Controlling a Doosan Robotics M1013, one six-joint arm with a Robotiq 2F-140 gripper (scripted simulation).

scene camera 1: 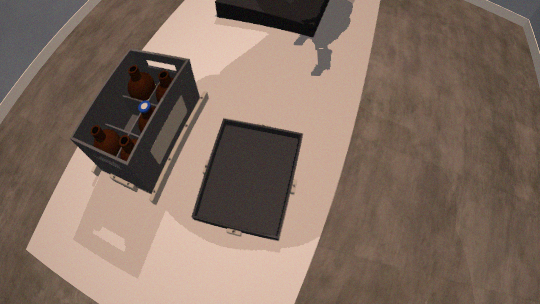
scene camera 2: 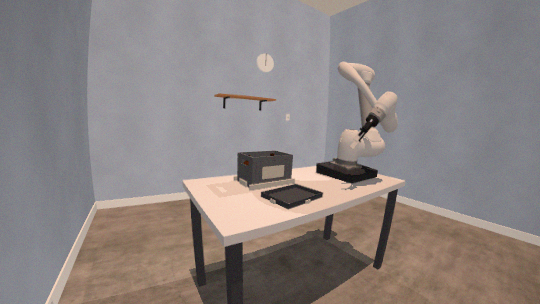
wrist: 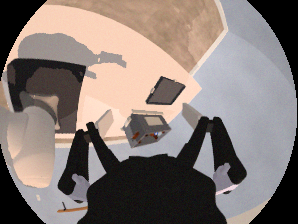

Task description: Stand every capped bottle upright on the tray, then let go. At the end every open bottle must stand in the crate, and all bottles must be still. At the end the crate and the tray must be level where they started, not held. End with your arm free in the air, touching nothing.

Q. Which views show the dark grey crate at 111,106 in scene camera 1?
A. Scene camera 1, scene camera 2 and the wrist view: all of them.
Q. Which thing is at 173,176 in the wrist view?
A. The gripper.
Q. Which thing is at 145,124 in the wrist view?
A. A dark grey crate.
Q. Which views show the dark tray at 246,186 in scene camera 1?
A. Scene camera 1, scene camera 2 and the wrist view: all of them.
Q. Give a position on a dark tray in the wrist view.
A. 167,93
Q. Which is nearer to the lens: the dark grey crate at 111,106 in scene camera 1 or the dark tray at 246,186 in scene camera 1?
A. The dark tray.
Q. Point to a dark grey crate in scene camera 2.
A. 262,168
